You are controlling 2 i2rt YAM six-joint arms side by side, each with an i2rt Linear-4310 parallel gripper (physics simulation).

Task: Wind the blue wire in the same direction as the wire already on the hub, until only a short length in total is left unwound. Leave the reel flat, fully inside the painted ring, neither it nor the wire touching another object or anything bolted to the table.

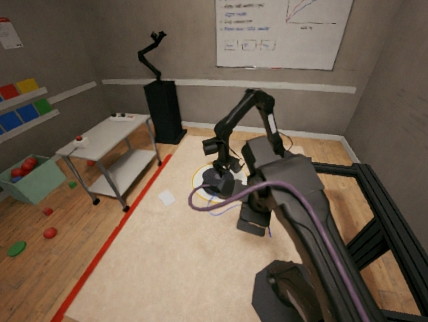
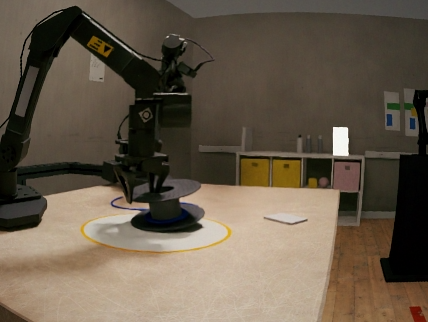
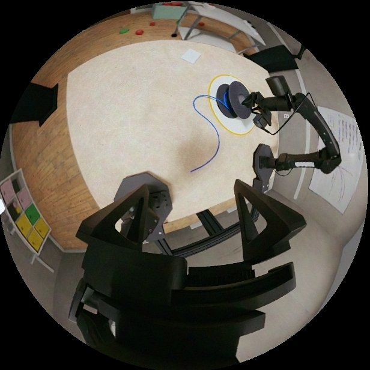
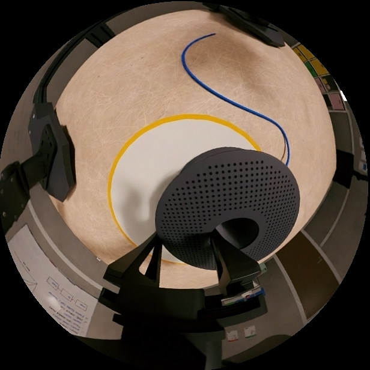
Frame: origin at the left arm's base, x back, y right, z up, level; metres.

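Seen in the pictures: left gripper, between the fingertips: [image 1: 248, 209]; right gripper, between the fingertips: [image 1: 224, 174] [image 2: 141, 202]; left arm's base, origin of its link: [image 1: 288, 296] [image 2: 143, 173]; right arm's base, origin of its link: [image 2: 5, 198].
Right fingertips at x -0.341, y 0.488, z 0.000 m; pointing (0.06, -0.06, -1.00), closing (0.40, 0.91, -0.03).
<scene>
Pixels of each thing's top centre, then the offset from my right fingertips to it. "pt": a spot on its surface instead.
- dark reel, centre of its top: [image 2: 163, 182] [image 1: 217, 174] dy -0.053, dx -0.024, dz +0.039 m
- painted ring, a spot on its surface: [image 2: 231, 232] pt dy -0.059, dx -0.180, dz -0.055 m
- white card, centre of its top: [image 2: 285, 217] [image 1: 166, 197] dy -0.208, dx -0.258, dz -0.050 m
The dark reel [image 1: 212, 175] [image 2: 165, 209] [image 3: 240, 95] [image 4: 227, 185] stands slightly tilted over the painted ring [image 1: 193, 185] [image 2: 231, 232] [image 3: 240, 134] [image 4: 109, 190]. Blue wire wraps low on its hub. The loose blue wire [image 1: 215, 214] [image 2: 112, 202] [image 3: 218, 145] [image 4: 240, 104] leaves the reel and curves in an S across the table outside the ring. My right gripper [image 2: 144, 195] [image 4: 184, 231] is shut on the upper flange, one finger in the centre hole and one at the rim. My left gripper [image 3: 189, 185] is wide open and empty, high above the table beyond the wire's free end.
A white card [image 1: 167, 197] [image 2: 285, 219] [image 3: 190, 55] lies on the table apart from the ring. The right arm's base [image 2: 22, 212] and the left arm's base [image 3: 132, 184] are bolted at the table's edge. A cart [image 1: 107, 131] stands beyond the table.
</scene>
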